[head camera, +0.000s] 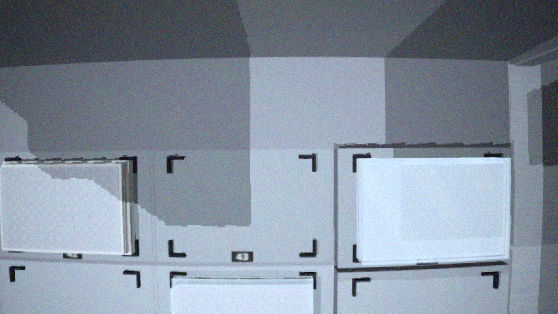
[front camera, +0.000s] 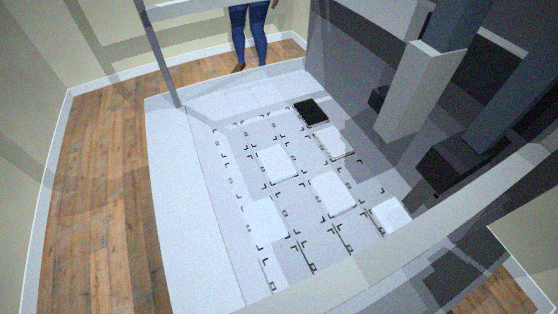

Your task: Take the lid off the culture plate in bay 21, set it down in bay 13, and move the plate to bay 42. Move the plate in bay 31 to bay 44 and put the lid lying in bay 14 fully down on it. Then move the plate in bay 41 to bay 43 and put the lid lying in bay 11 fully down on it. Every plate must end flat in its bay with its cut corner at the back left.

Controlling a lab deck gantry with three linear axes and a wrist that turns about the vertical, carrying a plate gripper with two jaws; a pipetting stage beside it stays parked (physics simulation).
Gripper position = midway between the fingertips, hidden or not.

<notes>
I see my gripper (front camera: pixel 420 199) and a white lid (front camera: pixel 266 225).
The head camera view does not show the white lid: it is out of frame.
</notes>
